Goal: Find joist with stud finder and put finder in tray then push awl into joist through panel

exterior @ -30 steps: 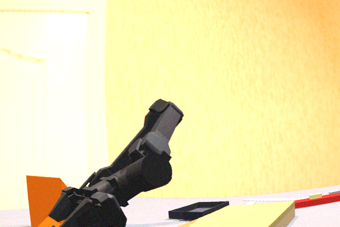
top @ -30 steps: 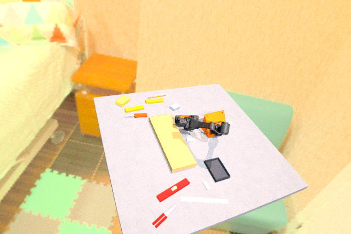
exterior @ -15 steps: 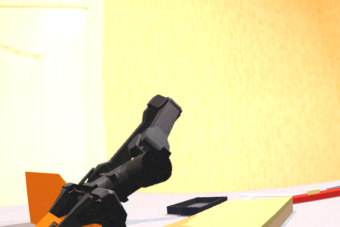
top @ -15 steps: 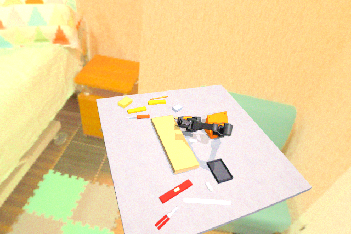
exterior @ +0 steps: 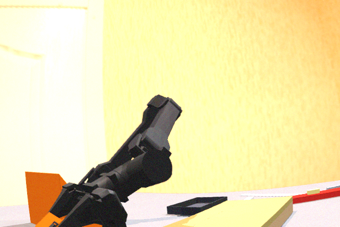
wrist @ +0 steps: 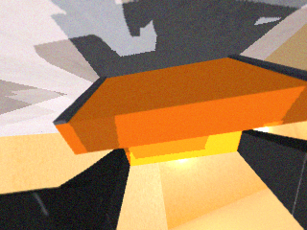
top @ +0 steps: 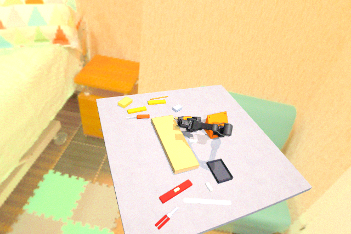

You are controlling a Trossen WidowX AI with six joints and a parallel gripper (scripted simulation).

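Right now my gripper tip is 1 cm short of the orange stud finder and 1 cm above it. The rest, counted from my gripper tip: awl 4 cm to the right, 6 cm below; red level 27 cm ahead, 58 cm to the left, 5 cm below; dark tray 8 cm behind, 50 cm to the left, 5 cm below.
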